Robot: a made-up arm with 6 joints. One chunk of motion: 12 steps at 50 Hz.
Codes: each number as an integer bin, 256 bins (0 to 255) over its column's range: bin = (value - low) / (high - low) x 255, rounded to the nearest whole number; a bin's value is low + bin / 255 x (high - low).
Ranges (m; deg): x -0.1..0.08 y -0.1..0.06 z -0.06..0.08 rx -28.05..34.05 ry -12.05..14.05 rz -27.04..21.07
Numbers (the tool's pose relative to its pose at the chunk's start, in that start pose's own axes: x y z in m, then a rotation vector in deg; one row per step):
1: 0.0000 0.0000 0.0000 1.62 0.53 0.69
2: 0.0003 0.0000 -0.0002 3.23 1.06 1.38
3: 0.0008 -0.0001 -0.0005 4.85 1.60 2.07
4: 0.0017 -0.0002 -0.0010 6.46 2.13 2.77
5: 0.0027 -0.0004 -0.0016 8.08 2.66 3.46
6: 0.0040 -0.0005 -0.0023 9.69 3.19 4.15
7: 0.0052 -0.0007 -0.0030 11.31 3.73 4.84
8: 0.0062 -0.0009 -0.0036 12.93 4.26 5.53
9: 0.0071 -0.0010 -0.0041 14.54 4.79 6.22
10: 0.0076 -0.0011 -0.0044 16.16 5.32 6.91
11: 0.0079 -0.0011 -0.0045 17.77 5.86 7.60
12: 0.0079 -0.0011 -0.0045 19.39 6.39 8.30
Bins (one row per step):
1: 142 159 109 122 123 147
2: 142 159 109 128 128 151
3: 143 159 108 135 133 154
4: 144 159 107 142 139 158
5: 145 159 106 148 144 162
6: 147 159 105 155 149 165
7: 149 158 104 162 154 169
8: 150 158 103 168 159 173
9: 152 158 102 175 165 176
10: 152 158 101 182 170 180
11: 153 158 101 188 175 184
12: 153 158 101 195 180 187

